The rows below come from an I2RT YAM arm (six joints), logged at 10 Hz.
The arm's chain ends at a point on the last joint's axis. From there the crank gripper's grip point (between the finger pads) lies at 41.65 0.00 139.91 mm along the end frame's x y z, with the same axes.
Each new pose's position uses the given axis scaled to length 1; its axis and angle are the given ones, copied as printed.
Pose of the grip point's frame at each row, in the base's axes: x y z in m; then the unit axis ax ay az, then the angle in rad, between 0 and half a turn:
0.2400, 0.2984, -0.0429, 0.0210, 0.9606, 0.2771, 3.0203
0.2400, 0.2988, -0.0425, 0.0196, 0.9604, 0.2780, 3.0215
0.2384, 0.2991, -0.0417, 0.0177, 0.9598, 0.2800, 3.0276
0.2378, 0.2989, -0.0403, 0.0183, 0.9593, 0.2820, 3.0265
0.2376, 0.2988, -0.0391, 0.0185, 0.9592, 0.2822, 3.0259
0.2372, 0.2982, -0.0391, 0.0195, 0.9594, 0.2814, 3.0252
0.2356, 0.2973, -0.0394, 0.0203, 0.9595, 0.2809, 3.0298
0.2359, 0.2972, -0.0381, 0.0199, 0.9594, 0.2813, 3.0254
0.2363, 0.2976, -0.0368, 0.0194, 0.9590, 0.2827, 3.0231
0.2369, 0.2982, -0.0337, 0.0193, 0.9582, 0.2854, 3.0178
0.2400, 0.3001, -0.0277, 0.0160, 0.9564, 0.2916, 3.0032
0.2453, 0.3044, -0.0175, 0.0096, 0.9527, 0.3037, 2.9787
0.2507, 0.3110, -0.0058, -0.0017, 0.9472, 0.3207, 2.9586
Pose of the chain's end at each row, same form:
0.2634, 0.2215, 0.0789, 0.0210, 0.9606, 0.2771, 3.0203
0.2637, 0.2217, 0.0792, 0.0196, 0.9604, 0.2780, 3.0215
0.2631, 0.2217, 0.0796, 0.0177, 0.9598, 0.2800, 3.0276
0.2623, 0.2209, 0.0807, 0.0183, 0.9593, 0.2820, 3.0265
0.2620, 0.2208, 0.0818, 0.0185, 0.9592, 0.2822, 3.0259
0.2614, 0.2203, 0.0820, 0.0195, 0.9594, 0.2814, 3.0252
0.2604, 0.2195, 0.0816, 0.0203, 0.9595, 0.2809, 3.0298
0.2601, 0.2193, 0.0830, 0.0199, 0.9594, 0.2813, 3.0254
0.2602, 0.2194, 0.0841, 0.0194, 0.9590, 0.2827, 3.0231
0.2601, 0.2193, 0.0869, 0.0193, 0.9582, 0.2854, 3.0178
0.2615, 0.2198, 0.0923, 0.0160, 0.9564, 0.2916, 3.0032
0.2640, 0.2214, 0.1011, 0.0096, 0.9527, 0.3037, 2.9787
0.2677, 0.2244, 0.1105, -0.0017, 0.9472, 0.3207, 2.9586

